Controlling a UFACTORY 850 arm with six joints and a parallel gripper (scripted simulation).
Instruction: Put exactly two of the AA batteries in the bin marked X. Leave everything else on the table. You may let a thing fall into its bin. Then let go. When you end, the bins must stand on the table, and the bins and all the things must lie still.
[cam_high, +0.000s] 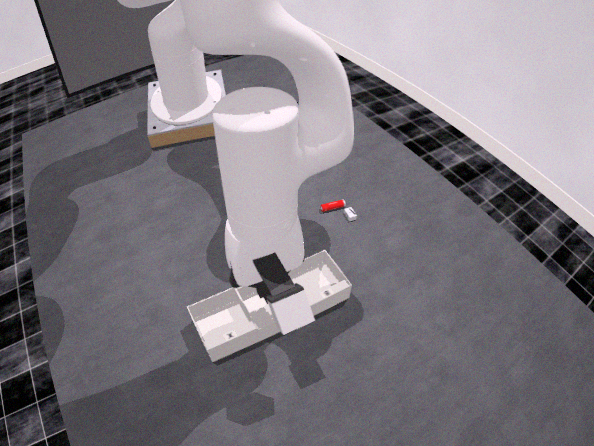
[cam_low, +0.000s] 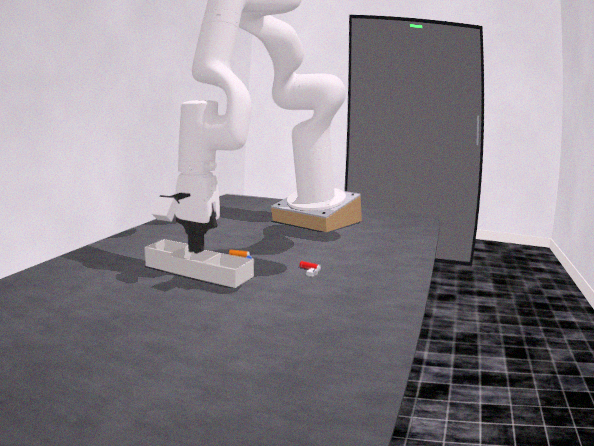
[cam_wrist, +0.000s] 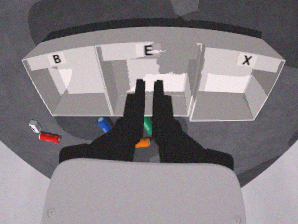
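Right now the white three-compartment tray is 40 mm below my hand. Also, from my hand: blue battery (110 mm behind, 70 mm to the left, 60 mm below); then orange AA battery (150 mm behind, 30 mm to the left, 60 mm below); then green AA battery (90 mm behind, 10 mm to the left, 60 mm below).
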